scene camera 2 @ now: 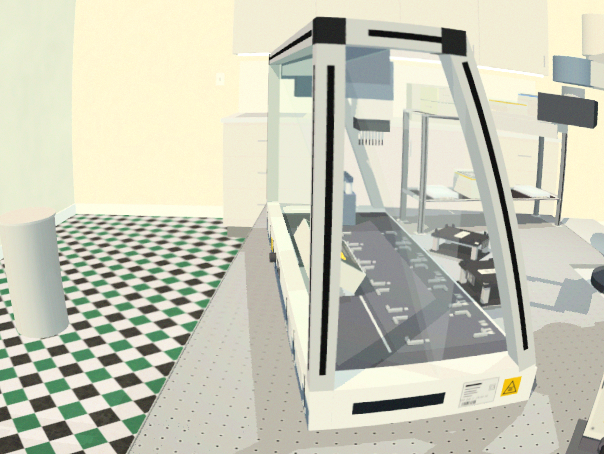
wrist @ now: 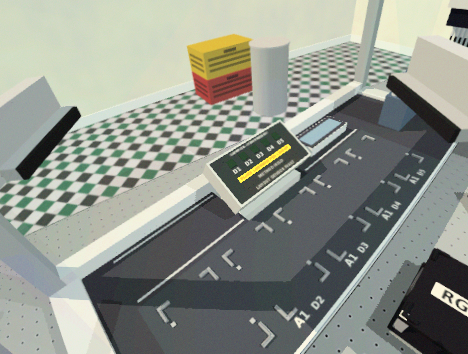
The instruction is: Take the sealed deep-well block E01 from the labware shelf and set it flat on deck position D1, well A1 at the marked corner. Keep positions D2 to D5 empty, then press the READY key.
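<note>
My gripper [wrist: 226, 75] is open, with its two dark-padded fingers wide apart and nothing between them, high above the deck in the wrist view. The deck [scene camera 2: 370, 325] [wrist: 320, 202] carries metal corner brackets. Labels A1 with D2 to D5 run along its near side. No labware stands in the bracketed places that show. Position D1 is partly cut off at the bottom of the wrist view. A tilted status panel [wrist: 257, 165] has dark lamps D1 to D5 and a lit yellow bar. Block E01 and a key marked READY cannot be made out.
A clear-sided enclosure with a grey front post [scene camera 2: 327, 200] surrounds the deck. A black fixture marked RG [wrist: 435, 305] stands outside its near edge. A metal shelf unit [scene camera 2: 423, 175] with boxes stands behind. A light-blue-topped tray [wrist: 322, 133] lies beside the panel.
</note>
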